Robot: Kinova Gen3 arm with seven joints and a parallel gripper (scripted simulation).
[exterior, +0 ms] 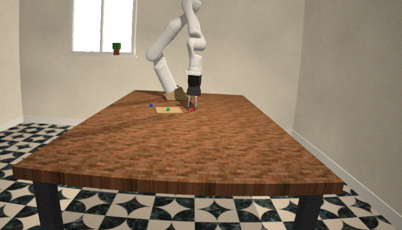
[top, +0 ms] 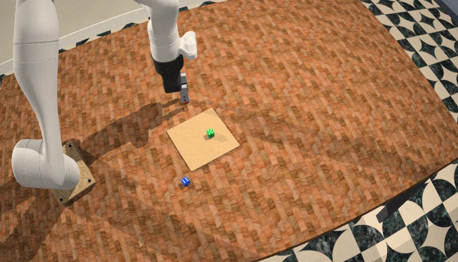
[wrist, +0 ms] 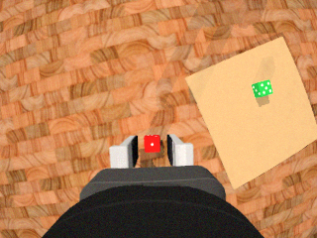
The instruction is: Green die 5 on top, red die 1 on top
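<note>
The red die lies 30 mm below my hand. From my hand the other things lie so: tan mat (20 mm behind, 130 mm to the right, 40 mm below); green die (10 mm ahead, 140 mm to the right, 30 mm below); blue die (110 mm behind, 230 mm to the right, 30 mm below).
</note>
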